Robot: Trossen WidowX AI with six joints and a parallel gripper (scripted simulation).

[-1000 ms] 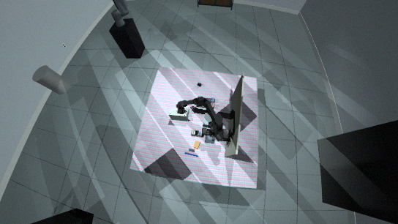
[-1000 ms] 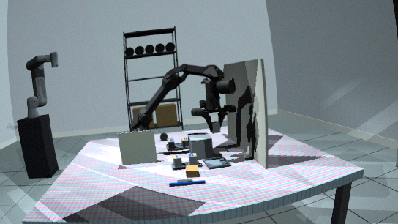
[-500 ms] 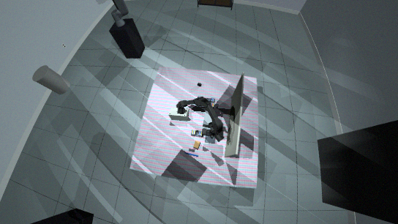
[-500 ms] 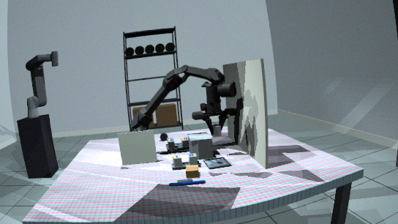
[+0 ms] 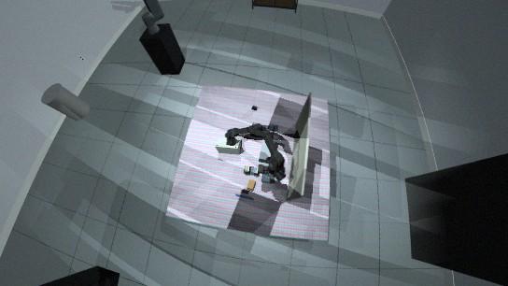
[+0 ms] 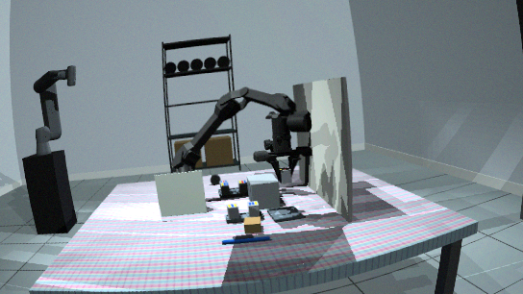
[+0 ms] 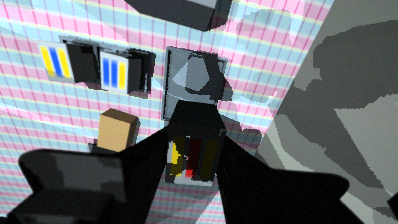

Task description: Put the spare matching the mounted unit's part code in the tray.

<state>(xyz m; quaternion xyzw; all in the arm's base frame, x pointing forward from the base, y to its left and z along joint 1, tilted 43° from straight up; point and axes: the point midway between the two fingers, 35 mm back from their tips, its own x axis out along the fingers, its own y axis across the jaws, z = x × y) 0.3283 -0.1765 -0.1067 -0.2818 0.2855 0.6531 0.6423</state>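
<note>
Right now the tray is 12 cm below my gripper tip and 1 cm behind it. The rest, counted from my gripper tip: grey spare 2 cm above; then tan block 14 cm behind, 11 cm below, 9 cm to the right; then grey mounted unit 19 cm to the left, 8 cm below, 4 cm behind.
</note>
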